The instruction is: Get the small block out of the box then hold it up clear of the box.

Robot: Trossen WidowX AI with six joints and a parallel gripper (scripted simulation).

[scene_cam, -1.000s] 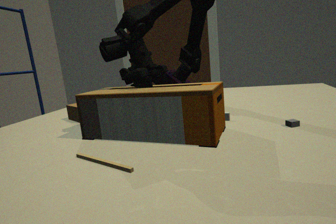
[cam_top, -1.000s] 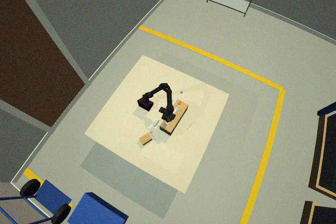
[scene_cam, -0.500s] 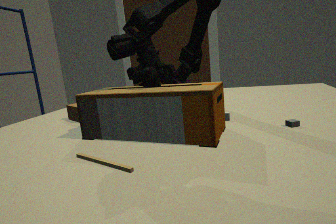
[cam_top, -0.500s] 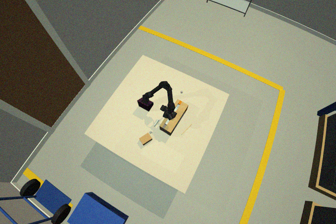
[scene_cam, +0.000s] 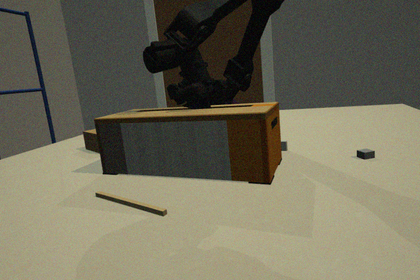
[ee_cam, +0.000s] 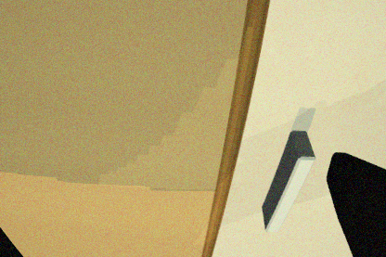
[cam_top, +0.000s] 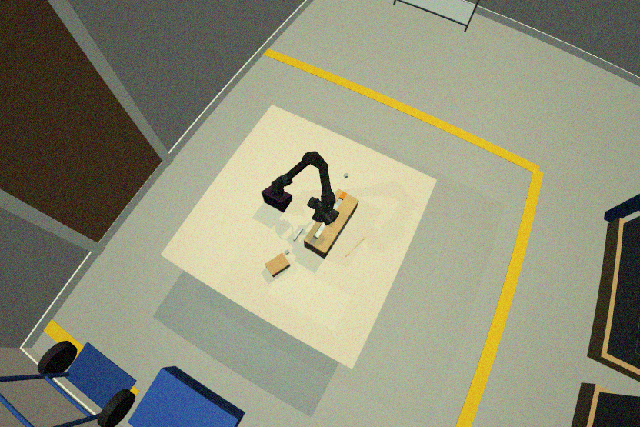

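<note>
Now: the long wooden box 3 cm ahead of my gripper tip, 5 cm to the right of it and 2 cm below it. Also, from my gripper tip: thin wooden stick (24 cm ahead, 13 cm to the right, 8 cm below); flat tan block (15 cm behind, 40 cm to the right, 6 cm below).
</note>
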